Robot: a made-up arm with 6 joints.
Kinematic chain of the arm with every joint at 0, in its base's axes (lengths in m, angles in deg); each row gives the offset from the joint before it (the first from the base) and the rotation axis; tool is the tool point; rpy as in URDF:
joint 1: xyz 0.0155 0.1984 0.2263 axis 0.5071 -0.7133 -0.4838
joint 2: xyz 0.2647 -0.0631 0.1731 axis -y
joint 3: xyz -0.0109 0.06 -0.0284 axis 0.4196 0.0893 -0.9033
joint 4: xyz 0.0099 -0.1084 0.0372 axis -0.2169 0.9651 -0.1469
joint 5: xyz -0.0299 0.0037 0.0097 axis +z
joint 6: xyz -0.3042 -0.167 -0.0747 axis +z
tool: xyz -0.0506 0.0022 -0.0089 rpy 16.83 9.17 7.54
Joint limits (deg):
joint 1: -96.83..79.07
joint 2: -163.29..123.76
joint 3: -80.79..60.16
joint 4: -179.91..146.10
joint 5: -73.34..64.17
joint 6: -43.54..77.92
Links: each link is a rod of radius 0.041 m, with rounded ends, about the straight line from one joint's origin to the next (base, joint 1, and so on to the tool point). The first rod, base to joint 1, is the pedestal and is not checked.
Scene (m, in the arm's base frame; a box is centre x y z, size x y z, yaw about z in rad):
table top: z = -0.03
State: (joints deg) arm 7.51 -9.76 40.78 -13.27 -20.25 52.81
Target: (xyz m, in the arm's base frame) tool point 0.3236 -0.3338 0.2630
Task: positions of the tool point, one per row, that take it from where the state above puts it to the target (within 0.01 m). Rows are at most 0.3 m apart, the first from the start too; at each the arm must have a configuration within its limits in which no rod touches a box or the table.
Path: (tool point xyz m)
1: -0.1374 0.1331 0.1513
2: -0.0023 -0.0573 0.0600
3: 0.1787 -0.2238 0.0975
4: 0.3236 -0.3338 0.2630

